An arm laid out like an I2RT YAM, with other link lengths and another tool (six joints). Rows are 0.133 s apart.
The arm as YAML. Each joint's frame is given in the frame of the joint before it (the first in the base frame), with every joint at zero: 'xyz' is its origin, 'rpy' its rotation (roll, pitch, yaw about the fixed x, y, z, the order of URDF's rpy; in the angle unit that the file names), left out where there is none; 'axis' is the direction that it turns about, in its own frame. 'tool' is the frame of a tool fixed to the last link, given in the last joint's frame.
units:
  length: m
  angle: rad
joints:
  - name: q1
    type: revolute
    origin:
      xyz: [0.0, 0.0, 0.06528]
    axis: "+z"
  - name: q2
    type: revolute
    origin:
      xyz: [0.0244, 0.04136, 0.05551]
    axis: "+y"
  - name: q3
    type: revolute
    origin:
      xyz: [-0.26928, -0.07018, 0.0]
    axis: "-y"
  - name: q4
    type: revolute
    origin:
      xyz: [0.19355, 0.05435, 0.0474]
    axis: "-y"
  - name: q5
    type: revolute
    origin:
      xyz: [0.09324, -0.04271, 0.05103]
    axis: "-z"
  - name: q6
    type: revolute
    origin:
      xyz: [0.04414, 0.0, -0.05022]
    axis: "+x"
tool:
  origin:
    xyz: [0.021, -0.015, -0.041]
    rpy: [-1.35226, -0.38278, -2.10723]
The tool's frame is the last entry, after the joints.
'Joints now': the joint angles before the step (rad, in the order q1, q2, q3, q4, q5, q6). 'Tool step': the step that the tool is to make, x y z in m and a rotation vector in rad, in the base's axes. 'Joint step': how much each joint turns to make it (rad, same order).
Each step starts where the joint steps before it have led.
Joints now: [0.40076 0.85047 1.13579 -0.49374 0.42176 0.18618]
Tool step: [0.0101 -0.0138 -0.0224 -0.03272 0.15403 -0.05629]
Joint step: [-0.12644 0.07136 -0.00373 -0.08099 -0.07266 -0.00047]
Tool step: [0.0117 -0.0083 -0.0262 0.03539 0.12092 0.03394]
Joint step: [-0.11503 0.06094 -0.05161 0.00318 -0.16053 -0.00538]
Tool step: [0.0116 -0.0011 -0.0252 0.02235 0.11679 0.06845]
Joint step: [-0.04844 0.07604 -0.04243 0.00896 -0.11993 -0.02639]
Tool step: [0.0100 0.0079 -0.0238 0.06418 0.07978 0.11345]
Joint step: [-0.00953 0.06421 -0.05564 0.04716 -0.14205 -0.01258]
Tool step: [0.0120 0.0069 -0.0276 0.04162 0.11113 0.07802]
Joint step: [-0.00014 0.10549 -0.03737 0.03510 -0.09355 -0.01110]
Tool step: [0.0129 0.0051 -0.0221 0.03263 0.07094 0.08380]
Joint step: [-0.00255 0.10226 -0.02001 0.04748 -0.08847 -0.03526]
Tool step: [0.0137 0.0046 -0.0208 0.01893 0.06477 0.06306]
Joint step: [0.00271 0.11049 -0.00018 0.03930 -0.05812 -0.03131]
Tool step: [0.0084 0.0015 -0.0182 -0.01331 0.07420 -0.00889]
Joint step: [0.00445 0.09288 0.00894 0.01116 0.01231 0.00794]
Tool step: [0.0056 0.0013 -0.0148 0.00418 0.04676 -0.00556]
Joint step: [-0.00003 0.06664 -0.00275 0.02632 -0.00471 0.01000]
